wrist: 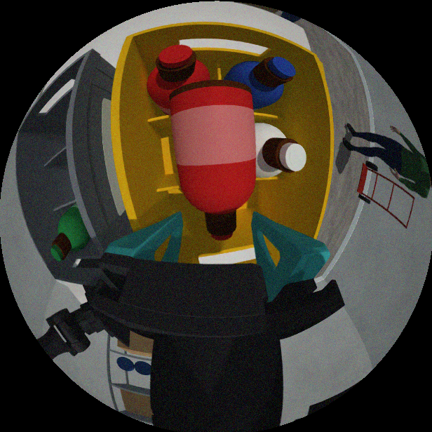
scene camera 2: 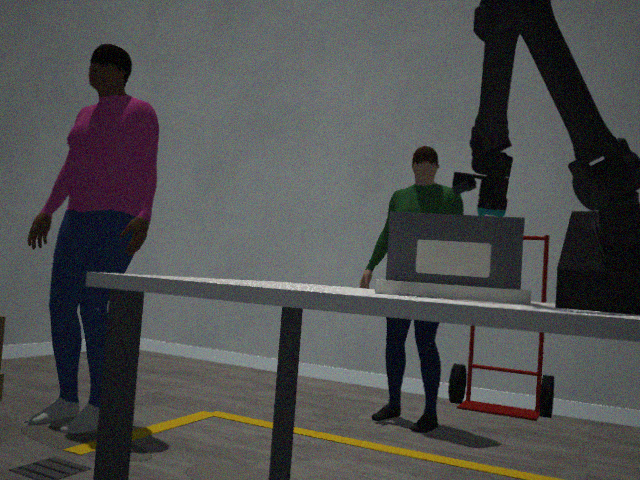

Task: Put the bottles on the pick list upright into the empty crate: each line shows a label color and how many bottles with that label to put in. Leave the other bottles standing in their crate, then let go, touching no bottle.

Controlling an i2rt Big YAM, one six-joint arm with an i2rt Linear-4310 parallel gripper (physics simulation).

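Observation:
Visible: the gripper (wrist: 216, 217); a green bottle (wrist: 72, 235); a blue bottle (wrist: 265, 78); a red bottle (wrist: 176, 65) and another red bottle (wrist: 213, 127).

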